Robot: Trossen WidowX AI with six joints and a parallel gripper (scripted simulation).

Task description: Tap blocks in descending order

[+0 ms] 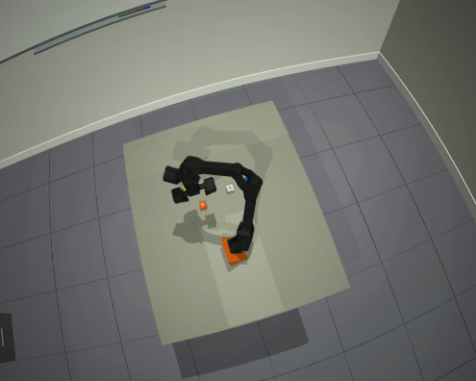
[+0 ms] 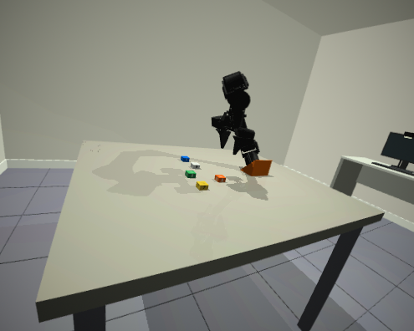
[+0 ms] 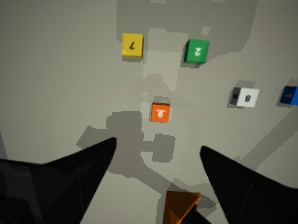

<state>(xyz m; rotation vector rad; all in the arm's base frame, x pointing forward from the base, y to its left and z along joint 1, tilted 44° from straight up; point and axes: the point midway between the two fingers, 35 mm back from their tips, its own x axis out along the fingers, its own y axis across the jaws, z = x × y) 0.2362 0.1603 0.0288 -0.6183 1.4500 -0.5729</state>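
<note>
The orange block is 12 cm below my gripper tip and 1 cm to the right of it. Round my gripper tip: green block (12 cm below, 11 cm ahead, 6 cm to the right); white block (16 cm to the right, 12 cm below, 5 cm ahead); yellow block (12 cm below, 11 cm ahead, 5 cm to the left).
</note>
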